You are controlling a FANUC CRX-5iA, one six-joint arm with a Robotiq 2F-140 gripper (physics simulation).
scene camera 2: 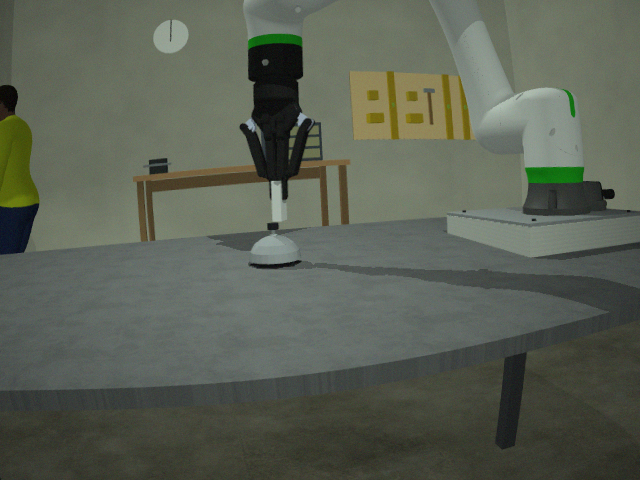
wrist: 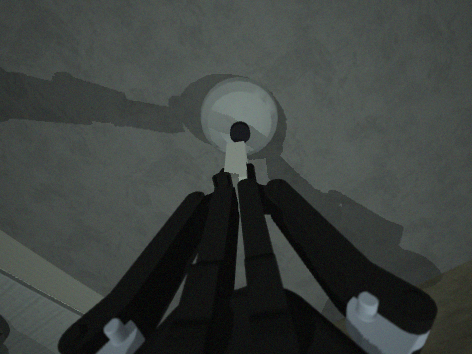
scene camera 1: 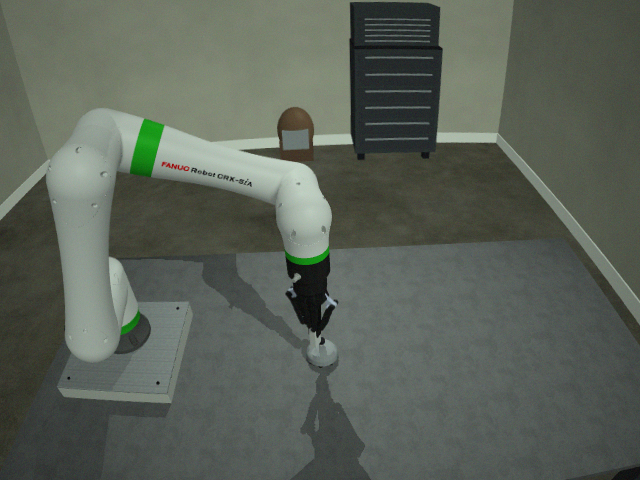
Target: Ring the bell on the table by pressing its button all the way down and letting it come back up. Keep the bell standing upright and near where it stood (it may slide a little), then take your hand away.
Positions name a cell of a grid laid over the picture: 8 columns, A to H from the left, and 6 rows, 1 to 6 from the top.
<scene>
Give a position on a bell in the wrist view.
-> At D2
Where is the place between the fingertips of my gripper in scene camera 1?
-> D5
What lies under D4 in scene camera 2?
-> A bell.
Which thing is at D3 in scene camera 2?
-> My gripper.
</scene>
